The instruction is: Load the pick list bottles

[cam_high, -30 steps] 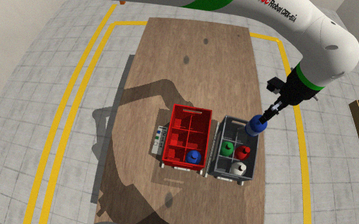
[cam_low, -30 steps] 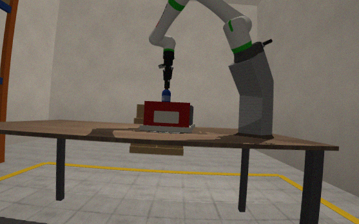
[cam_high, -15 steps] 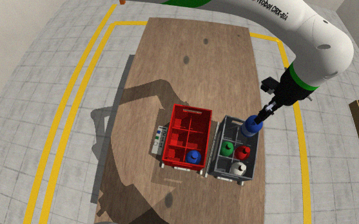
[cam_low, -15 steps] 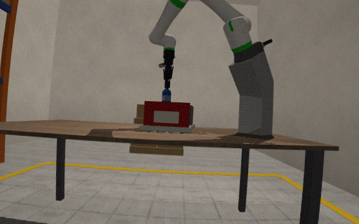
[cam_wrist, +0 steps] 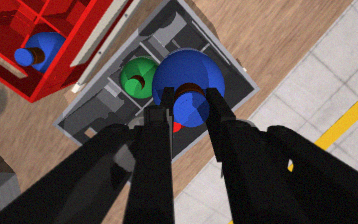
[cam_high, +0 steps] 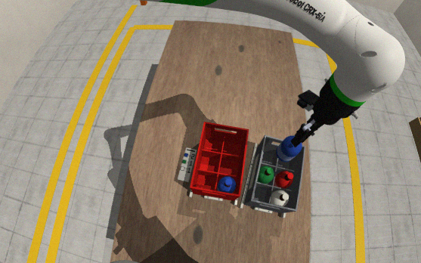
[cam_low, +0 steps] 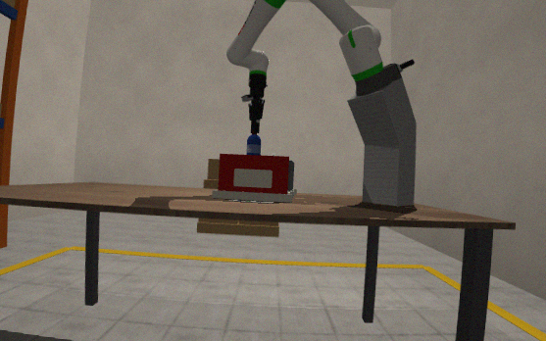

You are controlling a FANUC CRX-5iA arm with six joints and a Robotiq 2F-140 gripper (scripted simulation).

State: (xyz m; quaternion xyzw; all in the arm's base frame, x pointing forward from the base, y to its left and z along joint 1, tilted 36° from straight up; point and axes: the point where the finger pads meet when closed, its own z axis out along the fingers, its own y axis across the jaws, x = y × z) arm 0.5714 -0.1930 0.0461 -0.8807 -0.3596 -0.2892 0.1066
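Right now the blue-label bottle is 8 cm below my hand. From my hand the other things lie so: grey crate (7 cm behind, 1 cm to the right, 27 cm below); then green-label bottle (8 cm behind, 3 cm to the left, 26 cm below); then red-label bottle (7 cm behind, 6 cm to the right, 26 cm below).
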